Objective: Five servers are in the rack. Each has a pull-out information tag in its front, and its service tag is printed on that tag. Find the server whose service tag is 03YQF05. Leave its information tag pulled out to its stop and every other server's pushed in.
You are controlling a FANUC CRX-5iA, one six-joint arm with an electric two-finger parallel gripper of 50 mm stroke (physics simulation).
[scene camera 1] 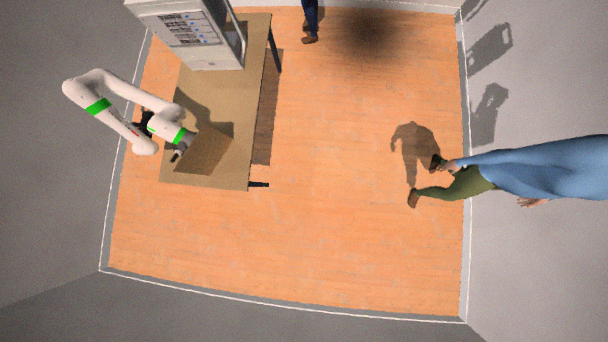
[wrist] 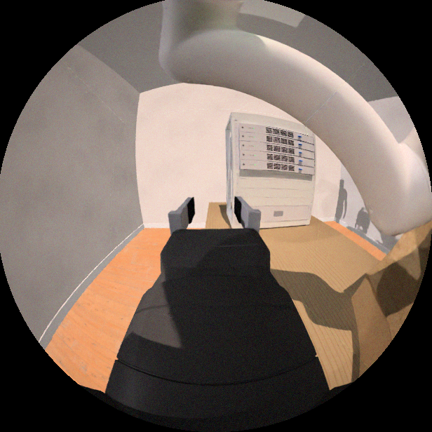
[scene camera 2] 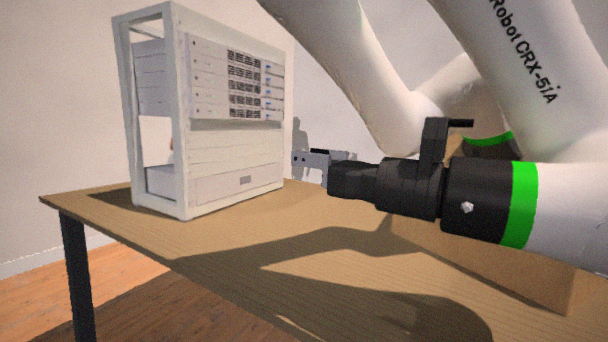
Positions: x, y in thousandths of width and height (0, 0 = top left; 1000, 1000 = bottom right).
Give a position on a white rack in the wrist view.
At 615, 344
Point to a white rack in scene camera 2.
At 325, 197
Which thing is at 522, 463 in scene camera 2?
My gripper.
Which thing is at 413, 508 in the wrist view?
My gripper.
